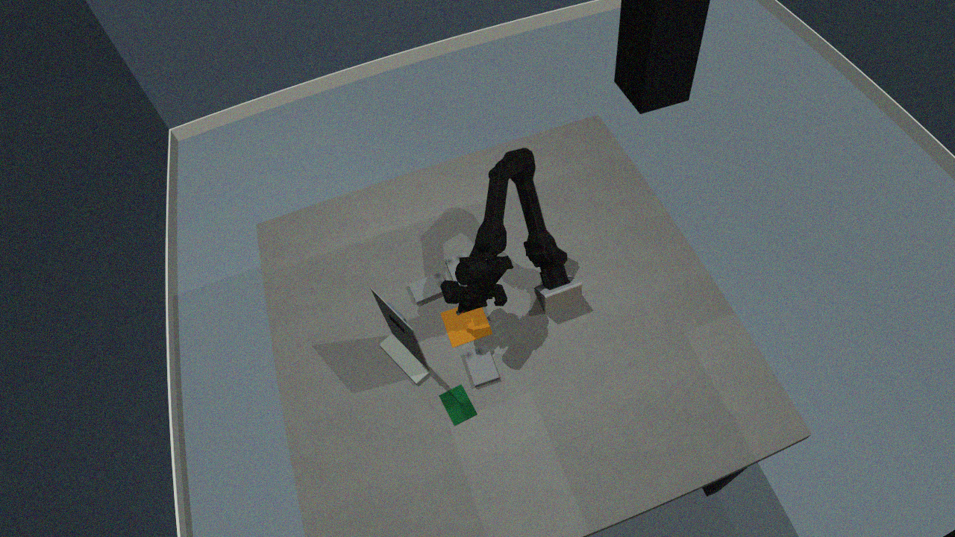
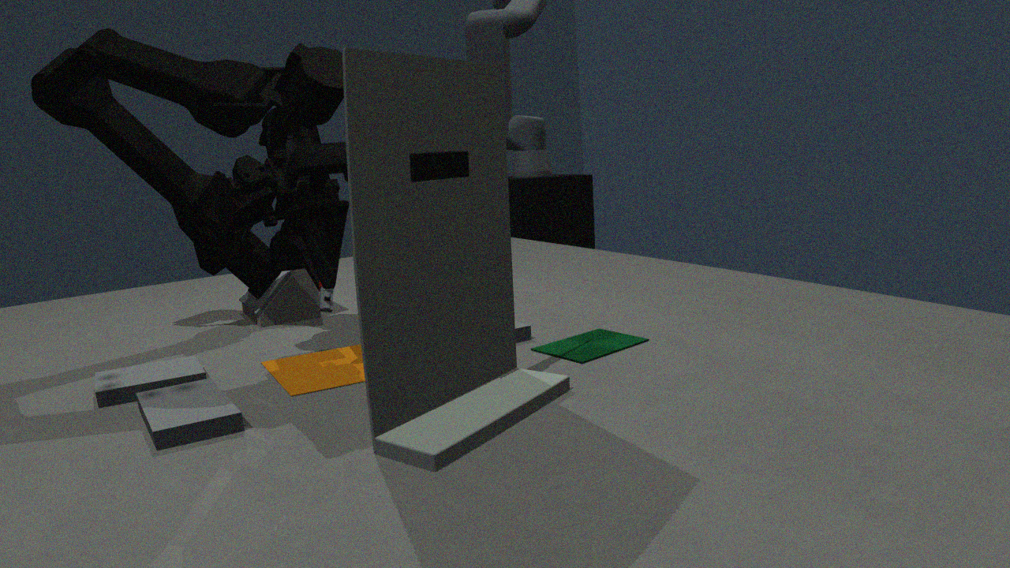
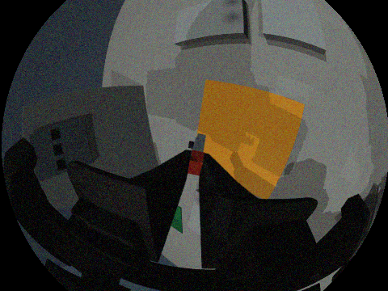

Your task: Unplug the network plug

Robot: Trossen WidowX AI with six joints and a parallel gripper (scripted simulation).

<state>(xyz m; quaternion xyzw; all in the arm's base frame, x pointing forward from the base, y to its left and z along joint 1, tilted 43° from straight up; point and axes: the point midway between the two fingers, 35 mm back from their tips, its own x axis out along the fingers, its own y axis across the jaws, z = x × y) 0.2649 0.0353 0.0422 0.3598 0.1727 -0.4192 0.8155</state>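
Now: gripper tip 70 mm above the orange square and 10 mm past it. Also, from my gripper tip: green square (230 mm to the left, 90 mm ahead, 70 mm below); then upright grey panel (170 mm ahead, 40 mm to the left, 40 mm above); then network plug (right at my gripper tip).
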